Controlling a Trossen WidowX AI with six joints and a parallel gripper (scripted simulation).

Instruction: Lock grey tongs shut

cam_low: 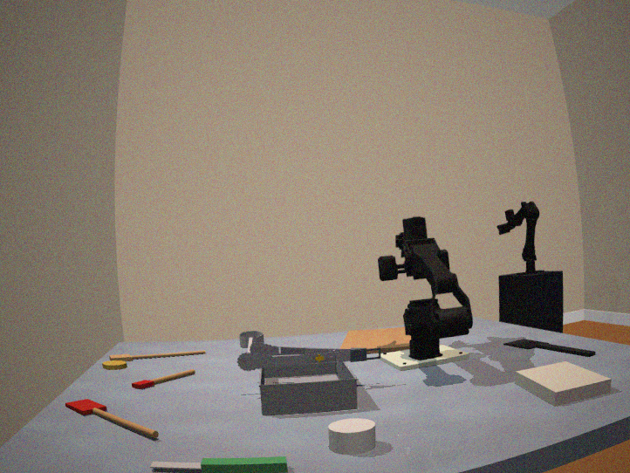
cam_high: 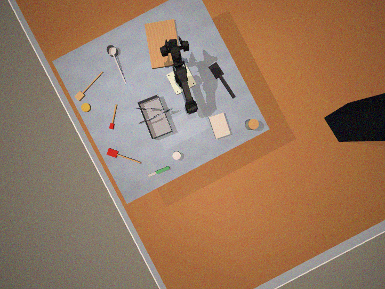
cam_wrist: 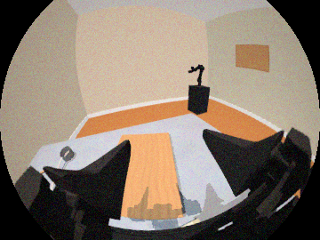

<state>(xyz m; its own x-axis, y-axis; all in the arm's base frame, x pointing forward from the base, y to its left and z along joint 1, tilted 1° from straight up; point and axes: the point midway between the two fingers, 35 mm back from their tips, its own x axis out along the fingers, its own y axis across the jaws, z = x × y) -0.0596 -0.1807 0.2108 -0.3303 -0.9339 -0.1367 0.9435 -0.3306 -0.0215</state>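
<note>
Right now my gripper tip is 40 cm short of the grey roasting tin, 34 cm to the right of it and 19 cm above it. Also, from my gripper tip: wooden board 4 cm ahead, 14 cm to the right, 21 cm below; then cream block 66 cm to the left, 21 cm below; then black spatula 22 cm behind, 35 cm to the left, 22 cm below.
</note>
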